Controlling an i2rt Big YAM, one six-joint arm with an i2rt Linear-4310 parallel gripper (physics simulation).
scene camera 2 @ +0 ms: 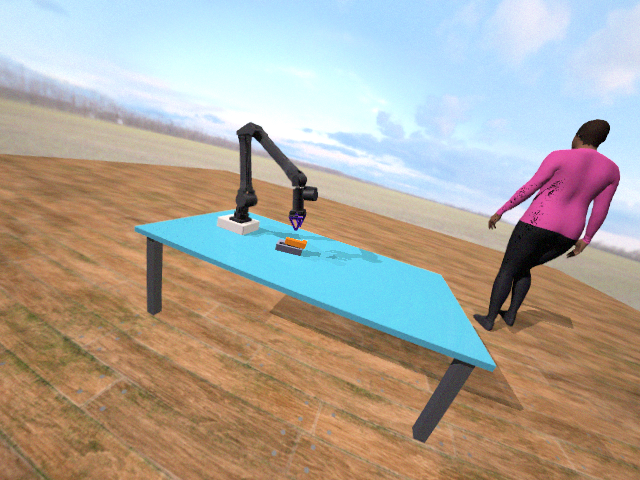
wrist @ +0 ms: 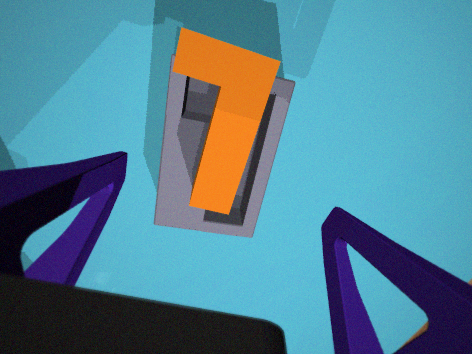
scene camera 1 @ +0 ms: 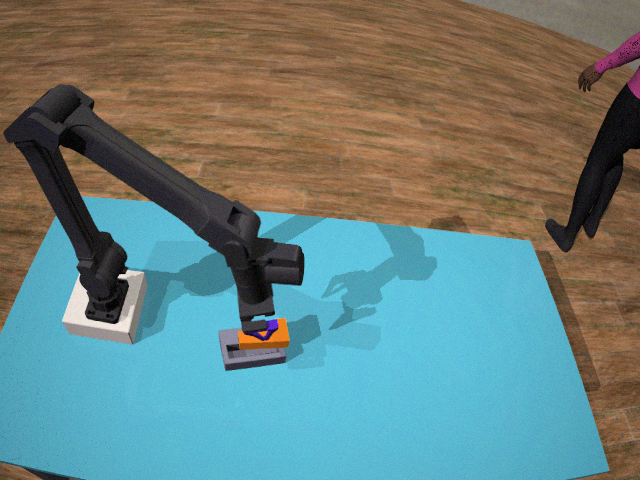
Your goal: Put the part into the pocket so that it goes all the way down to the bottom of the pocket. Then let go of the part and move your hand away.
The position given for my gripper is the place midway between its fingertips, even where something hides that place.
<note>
My gripper (scene camera 1: 262, 320) is open and holds nothing. Also in view: an orange L-shaped part (scene camera 1: 280, 339). I also see a grey pocket block (scene camera 1: 233, 358).
The orange L-shaped part is seen too in the wrist view (wrist: 245, 78). My gripper also shows in the wrist view (wrist: 233, 192). The grey pocket block also shows in the wrist view (wrist: 190, 102).
</note>
